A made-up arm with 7 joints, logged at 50 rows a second.
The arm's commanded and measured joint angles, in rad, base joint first. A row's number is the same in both.
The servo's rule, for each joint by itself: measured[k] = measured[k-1] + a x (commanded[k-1-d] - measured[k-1]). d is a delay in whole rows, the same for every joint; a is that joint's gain. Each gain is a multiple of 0.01, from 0.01 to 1. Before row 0 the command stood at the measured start. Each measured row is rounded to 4 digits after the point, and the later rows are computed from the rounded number. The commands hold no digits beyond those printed.
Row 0, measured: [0.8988 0.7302 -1.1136 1.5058 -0.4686 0.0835 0.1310]
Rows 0 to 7, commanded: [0.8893 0.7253 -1.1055 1.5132 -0.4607 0.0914 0.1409]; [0.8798 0.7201 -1.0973 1.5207 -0.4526 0.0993 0.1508]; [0.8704 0.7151 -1.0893 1.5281 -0.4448 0.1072 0.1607]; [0.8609 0.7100 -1.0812 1.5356 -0.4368 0.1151 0.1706]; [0.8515 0.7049 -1.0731 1.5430 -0.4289 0.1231 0.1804]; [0.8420 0.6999 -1.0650 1.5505 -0.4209 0.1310 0.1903]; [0.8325 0.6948 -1.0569 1.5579 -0.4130 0.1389 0.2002]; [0.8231 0.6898 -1.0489 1.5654 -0.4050 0.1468 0.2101]
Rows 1 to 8, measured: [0.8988 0.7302 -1.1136 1.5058 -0.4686 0.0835 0.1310]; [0.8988 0.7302 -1.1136 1.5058 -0.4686 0.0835 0.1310]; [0.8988 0.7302 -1.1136 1.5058 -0.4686 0.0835 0.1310]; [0.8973 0.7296 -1.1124 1.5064 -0.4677 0.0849 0.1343]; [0.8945 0.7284 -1.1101 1.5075 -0.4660 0.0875 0.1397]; [0.8906 0.7267 -1.1070 1.5091 -0.4637 0.0910 0.1466]; [0.8858 0.7245 -1.1031 1.5112 -0.4607 0.0953 0.1545]; [0.8803 0.7220 -1.0986 1.5137 -0.4572 0.1003 0.1630]
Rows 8 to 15, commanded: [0.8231 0.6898 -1.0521 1.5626 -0.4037 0.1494 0.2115]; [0.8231 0.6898 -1.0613 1.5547 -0.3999 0.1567 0.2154]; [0.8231 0.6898 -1.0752 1.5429 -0.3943 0.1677 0.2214]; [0.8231 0.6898 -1.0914 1.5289 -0.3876 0.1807 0.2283]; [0.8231 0.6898 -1.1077 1.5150 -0.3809 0.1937 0.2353]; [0.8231 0.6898 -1.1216 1.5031 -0.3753 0.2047 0.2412]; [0.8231 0.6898 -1.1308 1.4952 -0.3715 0.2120 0.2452]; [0.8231 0.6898 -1.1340 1.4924 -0.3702 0.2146 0.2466]
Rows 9 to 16, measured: [0.8742 0.7191 -1.0936 1.5166 -0.4532 0.1058 0.1720]; [0.8675 0.7159 -1.0881 1.5199 -0.4488 0.1118 0.1813]; [0.8604 0.7125 -1.0822 1.5235 -0.4440 0.1181 0.1908]; [0.8544 0.7095 -1.0777 1.5266 -0.4396 0.1237 0.1976]; [0.8494 0.7069 -1.0752 1.5288 -0.4352 0.1296 0.2035]; [0.8452 0.7047 -1.0752 1.5299 -0.4307 0.1365 0.2094]; [0.8417 0.7028 -1.0776 1.5298 -0.4260 0.1445 0.2156]; [0.8387 0.7011 -1.0821 1.5286 -0.4210 0.1534 0.2221]
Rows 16 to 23, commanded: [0.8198 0.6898 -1.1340 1.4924 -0.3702 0.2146 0.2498]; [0.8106 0.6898 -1.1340 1.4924 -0.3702 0.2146 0.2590]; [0.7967 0.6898 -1.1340 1.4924 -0.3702 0.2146 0.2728]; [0.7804 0.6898 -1.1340 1.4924 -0.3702 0.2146 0.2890]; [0.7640 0.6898 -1.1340 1.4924 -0.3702 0.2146 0.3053]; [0.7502 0.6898 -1.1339 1.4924 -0.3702 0.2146 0.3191]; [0.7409 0.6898 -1.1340 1.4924 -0.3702 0.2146 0.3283]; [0.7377 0.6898 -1.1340 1.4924 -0.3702 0.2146 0.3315]
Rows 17 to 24, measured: [0.8362 0.6996 -1.0880 1.5266 -0.4160 0.1626 0.2284]; [0.8341 0.6983 -1.0944 1.5241 -0.4111 0.1715 0.2339]; [0.8323 0.6972 -1.1003 1.5216 -0.4066 0.1793 0.2381]; [0.8303 0.6962 -1.1054 1.5193 -0.4026 0.1857 0.2420]; [0.8271 0.6954 -1.1097 1.5171 -0.3990 0.1909 0.2476]; [0.8222 0.6947 -1.1133 1.5151 -0.3958 0.1952 0.2559]; [0.8155 0.6941 -1.1164 1.5133 -0.3930 0.1987 0.2668]; [0.8073 0.6935 -1.1190 1.5116 -0.3905 0.2016 0.2795]
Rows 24 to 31, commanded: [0.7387 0.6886 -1.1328 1.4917 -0.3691 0.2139 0.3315]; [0.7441 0.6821 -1.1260 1.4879 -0.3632 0.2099 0.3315]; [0.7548 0.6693 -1.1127 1.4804 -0.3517 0.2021 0.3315]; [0.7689 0.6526 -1.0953 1.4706 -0.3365 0.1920 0.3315]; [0.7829 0.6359 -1.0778 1.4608 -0.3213 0.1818 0.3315]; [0.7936 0.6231 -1.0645 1.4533 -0.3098 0.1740 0.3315]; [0.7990 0.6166 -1.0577 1.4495 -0.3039 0.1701 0.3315]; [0.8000 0.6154 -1.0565 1.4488 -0.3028 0.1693 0.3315]
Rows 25 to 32, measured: [0.7982 0.6930 -1.1212 1.5101 -0.3883 0.2039 0.2926]; [0.7890 0.6926 -1.1231 1.5087 -0.3863 0.2058 0.3044]; [0.7808 0.6922 -1.1247 1.5074 -0.3845 0.2074 0.3133]; [0.7741 0.6917 -1.1259 1.5061 -0.3828 0.2086 0.3193]; [0.7693 0.6905 -1.1259 1.5046 -0.3806 0.2088 0.3233]; [0.7670 0.6877 -1.1239 1.5027 -0.3774 0.2076 0.3260]; [0.7673 0.6831 -1.1196 1.5001 -0.3729 0.2048 0.3278]; [0.7698 0.6770 -1.1133 1.4970 -0.3672 0.2007 0.3290]
